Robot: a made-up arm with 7 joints.
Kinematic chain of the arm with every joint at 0, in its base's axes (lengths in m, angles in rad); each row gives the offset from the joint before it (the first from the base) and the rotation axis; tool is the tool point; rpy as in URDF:
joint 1: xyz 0 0 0.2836 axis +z
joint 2: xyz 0 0 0 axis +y
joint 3: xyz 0 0 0.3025 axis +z
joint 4: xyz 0.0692 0 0 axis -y
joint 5: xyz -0.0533 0 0.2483 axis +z
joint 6: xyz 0 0 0 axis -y
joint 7: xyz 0.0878 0 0 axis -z
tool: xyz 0 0 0 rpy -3.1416 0 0
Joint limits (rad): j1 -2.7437..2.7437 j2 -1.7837..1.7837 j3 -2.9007..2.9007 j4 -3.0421..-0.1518 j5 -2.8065..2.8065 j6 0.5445..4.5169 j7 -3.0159..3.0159
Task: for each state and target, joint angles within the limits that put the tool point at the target. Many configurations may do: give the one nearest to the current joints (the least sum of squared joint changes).
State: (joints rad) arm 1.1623 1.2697 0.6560 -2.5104 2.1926 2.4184 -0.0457
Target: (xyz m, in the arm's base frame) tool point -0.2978 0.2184 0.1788
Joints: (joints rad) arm 1.5551 1.1474 1.1501 -2.1356 2.1722 2.2301 -0.0457
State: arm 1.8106 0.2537 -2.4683 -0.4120 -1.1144 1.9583 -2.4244
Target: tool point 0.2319 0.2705 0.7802
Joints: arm 1.7950 0.6427 -2.1444 -1.0353 -1.2669 2.1809 -2.4244
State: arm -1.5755 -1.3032 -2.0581 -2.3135 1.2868 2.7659 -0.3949
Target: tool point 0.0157 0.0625 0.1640
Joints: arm -1.8187 -1.2793 -2.5603 -3.0421 2.0590 2.7968 -0.3949
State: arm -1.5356 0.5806 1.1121 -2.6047 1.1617 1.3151 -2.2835
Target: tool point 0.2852 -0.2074 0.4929
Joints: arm -1.5841 -0.2080 0.8240 -2.1347 1.1718 1.3507 -2.2835
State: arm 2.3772 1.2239 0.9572 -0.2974 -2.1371 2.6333 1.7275
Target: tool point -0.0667 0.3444 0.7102
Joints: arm 1.4521 0.7466 1.1843 -0.1518 -1.9273 3.2733 1.7275
